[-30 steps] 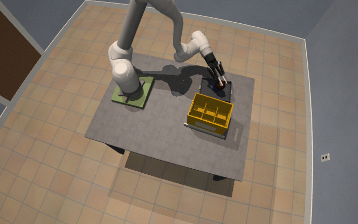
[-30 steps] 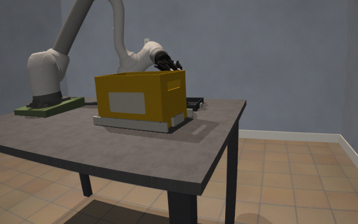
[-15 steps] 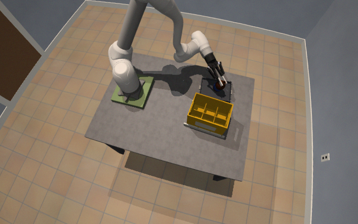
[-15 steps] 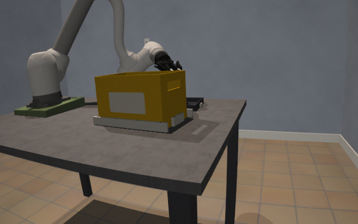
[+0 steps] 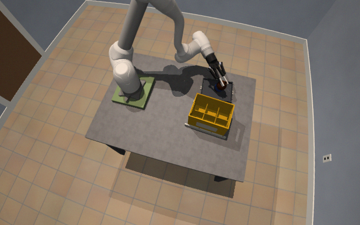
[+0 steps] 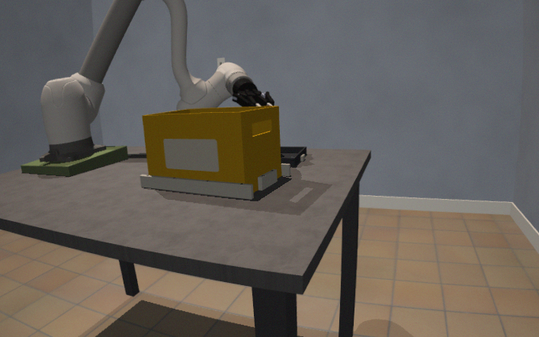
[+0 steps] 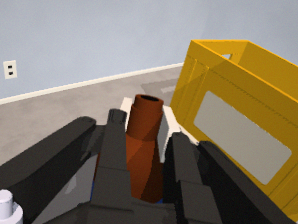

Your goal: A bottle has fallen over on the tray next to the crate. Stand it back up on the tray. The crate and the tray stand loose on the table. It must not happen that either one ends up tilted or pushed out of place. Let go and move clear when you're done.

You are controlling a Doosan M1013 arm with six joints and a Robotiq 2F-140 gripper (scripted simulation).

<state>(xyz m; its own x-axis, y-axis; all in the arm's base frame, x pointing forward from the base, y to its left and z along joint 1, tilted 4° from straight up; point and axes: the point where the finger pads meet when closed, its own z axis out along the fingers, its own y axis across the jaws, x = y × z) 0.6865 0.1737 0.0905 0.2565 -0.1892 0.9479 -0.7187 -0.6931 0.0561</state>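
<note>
Right now the bottle is 60 mm below my hand. The rest, counted from my hand: yellow crate 270 mm to the right, 70 mm below, 40 mm behind; then tray 140 mm below, 20 mm behind.
</note>
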